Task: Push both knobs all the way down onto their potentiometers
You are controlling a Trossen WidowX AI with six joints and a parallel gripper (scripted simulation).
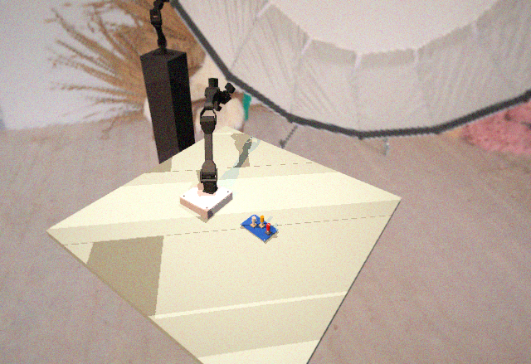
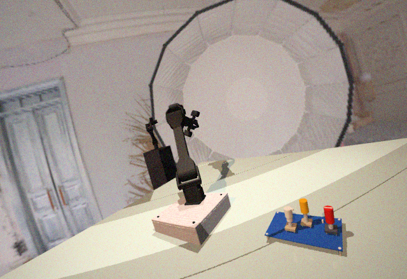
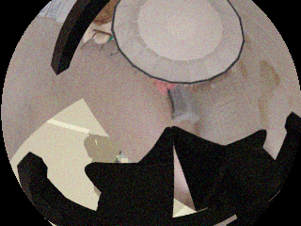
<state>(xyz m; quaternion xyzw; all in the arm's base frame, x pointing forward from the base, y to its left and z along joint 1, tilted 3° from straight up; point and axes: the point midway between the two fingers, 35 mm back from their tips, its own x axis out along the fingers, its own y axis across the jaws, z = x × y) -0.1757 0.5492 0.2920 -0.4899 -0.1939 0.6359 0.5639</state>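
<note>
The beige knob lies 50 cm ahead of my gripper tip, 70 cm to the right of it and 24 cm below it. From my gripper tip the other things lie so: red knob 58 cm ahead, 71 cm to the right, 24 cm below.
</note>
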